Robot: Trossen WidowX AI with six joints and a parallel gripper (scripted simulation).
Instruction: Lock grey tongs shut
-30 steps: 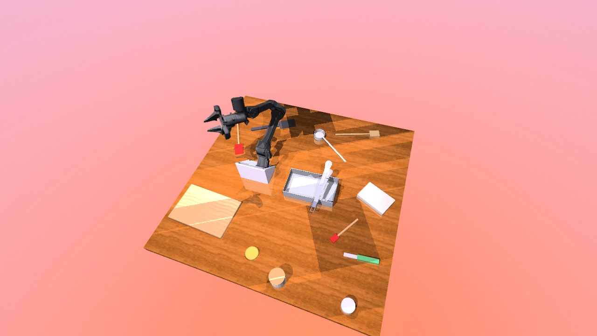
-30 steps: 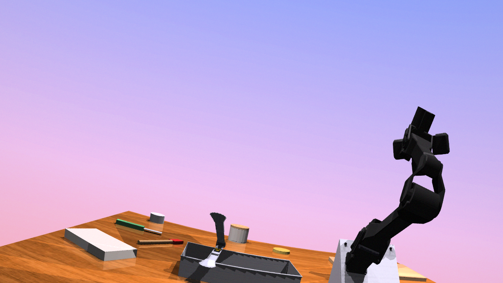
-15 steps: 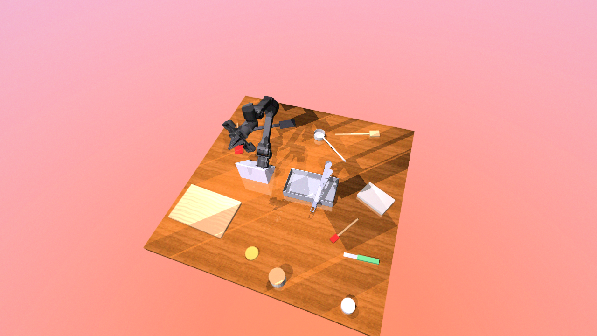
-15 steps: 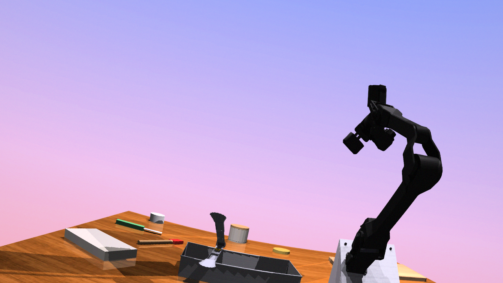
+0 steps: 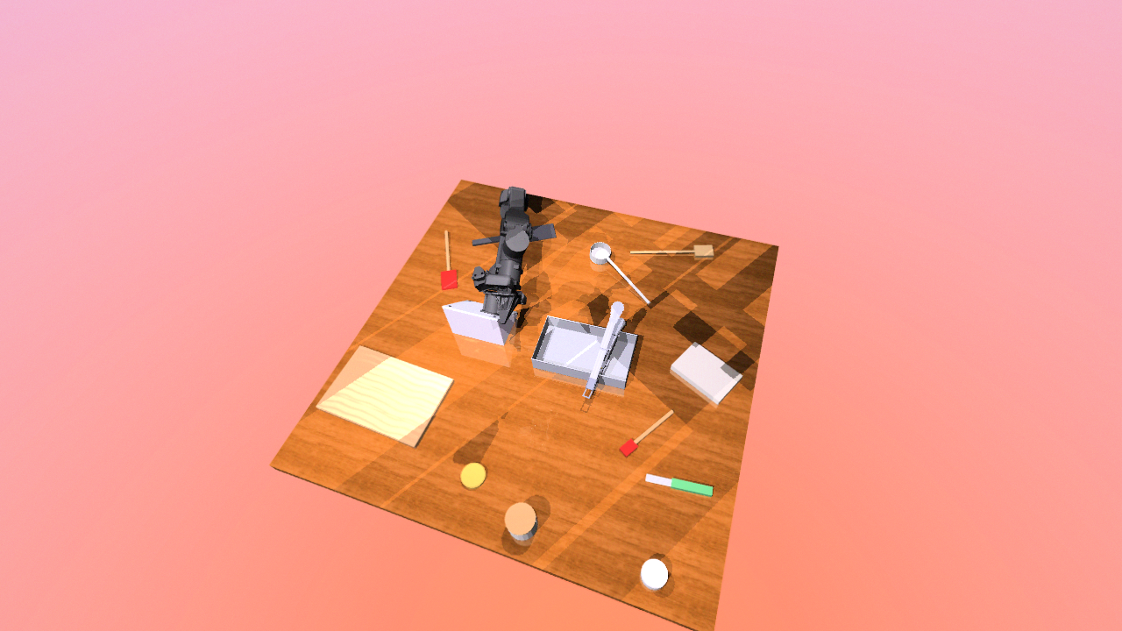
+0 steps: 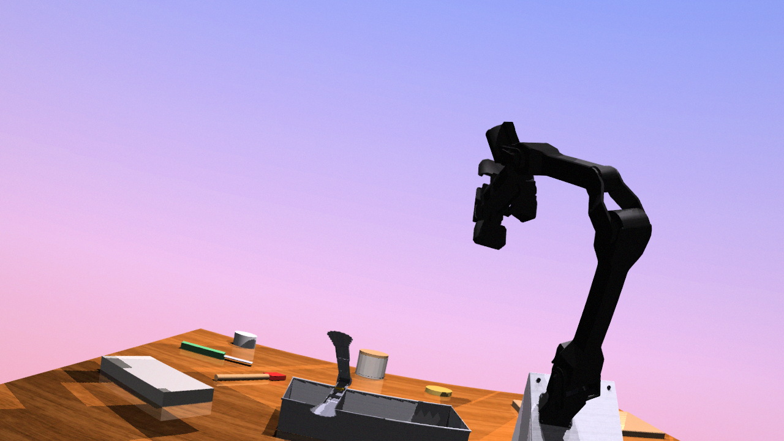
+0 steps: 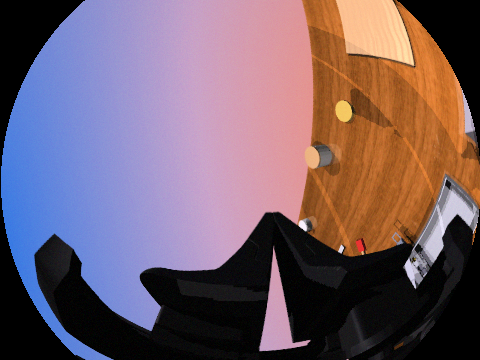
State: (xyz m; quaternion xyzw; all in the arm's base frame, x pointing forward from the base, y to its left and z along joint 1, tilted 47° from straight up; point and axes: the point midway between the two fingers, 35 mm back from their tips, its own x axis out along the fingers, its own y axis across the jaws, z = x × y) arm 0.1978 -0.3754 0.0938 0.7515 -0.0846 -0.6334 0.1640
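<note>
My gripper tip is now 13 cm short of the grey roasting tin, 21 cm to the right of it and 40 cm above it. Round my gripper tip: wooden board: 42 cm behind, 12 cm to the right, 42 cm below; then green-handled tool: 50 cm ahead, 10 cm to the right, 42 cm below; then cork-topped jar: 15 cm ahead, 34 cm to the right, 39 cm below.
</note>
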